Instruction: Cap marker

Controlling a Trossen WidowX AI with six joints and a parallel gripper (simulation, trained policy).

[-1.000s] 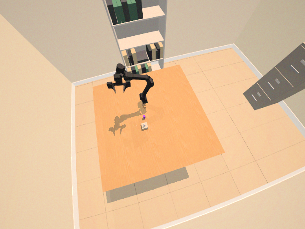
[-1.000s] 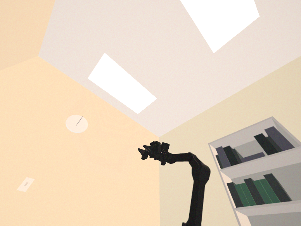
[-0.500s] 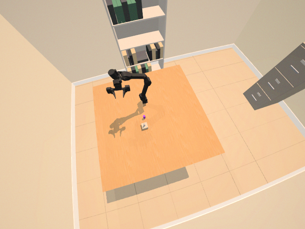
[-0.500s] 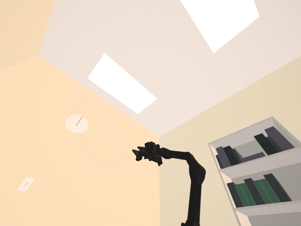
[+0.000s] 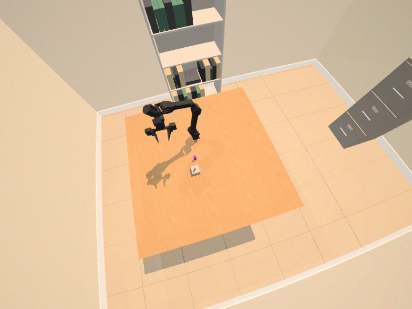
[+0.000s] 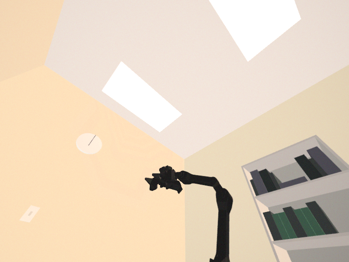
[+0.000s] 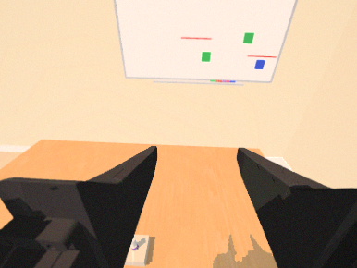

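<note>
Now: the purple cap 2 cm behind my gripper tip, 15 cm to the left of it and 42 cm below it.
</note>
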